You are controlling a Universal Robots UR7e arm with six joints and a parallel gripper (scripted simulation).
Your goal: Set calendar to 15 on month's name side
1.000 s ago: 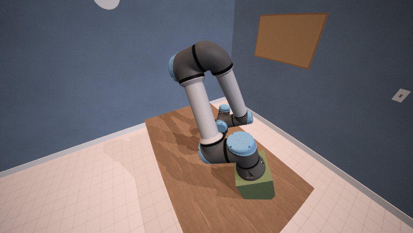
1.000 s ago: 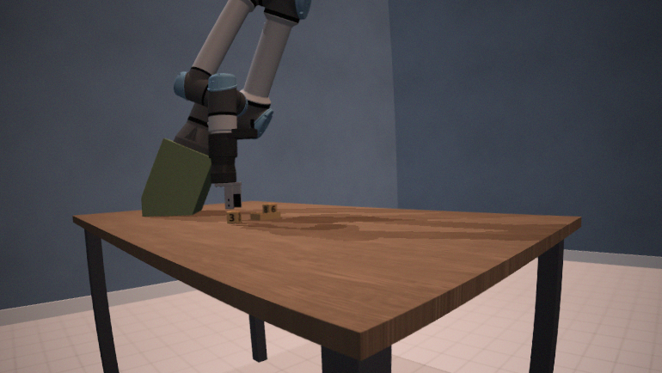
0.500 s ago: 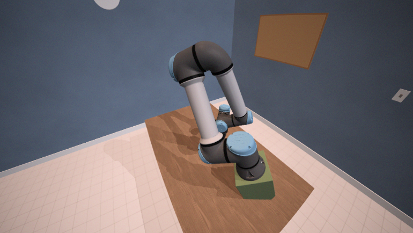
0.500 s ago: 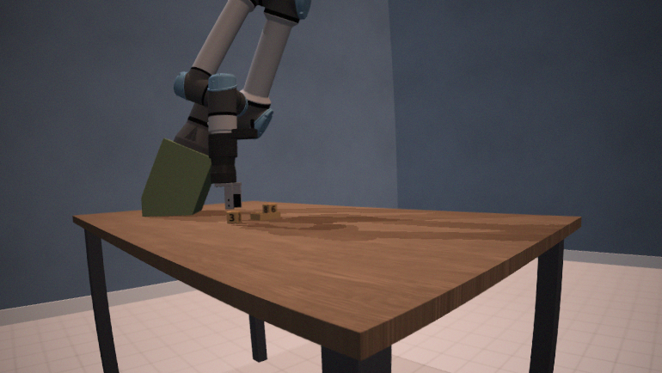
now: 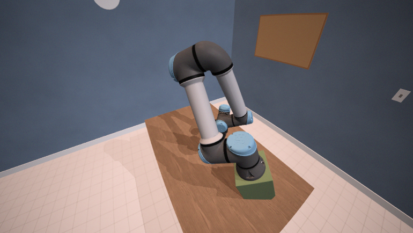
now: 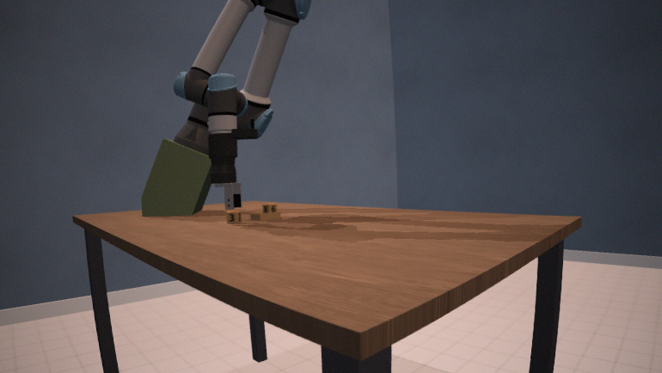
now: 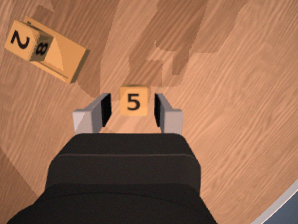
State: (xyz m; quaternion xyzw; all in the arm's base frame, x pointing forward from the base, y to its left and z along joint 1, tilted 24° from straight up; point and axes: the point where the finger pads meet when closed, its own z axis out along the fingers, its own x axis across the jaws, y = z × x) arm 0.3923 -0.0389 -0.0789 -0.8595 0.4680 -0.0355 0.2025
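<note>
Right now my hand is 4 cm above the wooden cube. Round my hand: wooden tray 1 cm behind, 11 cm to the left, 5 cm below.
</note>
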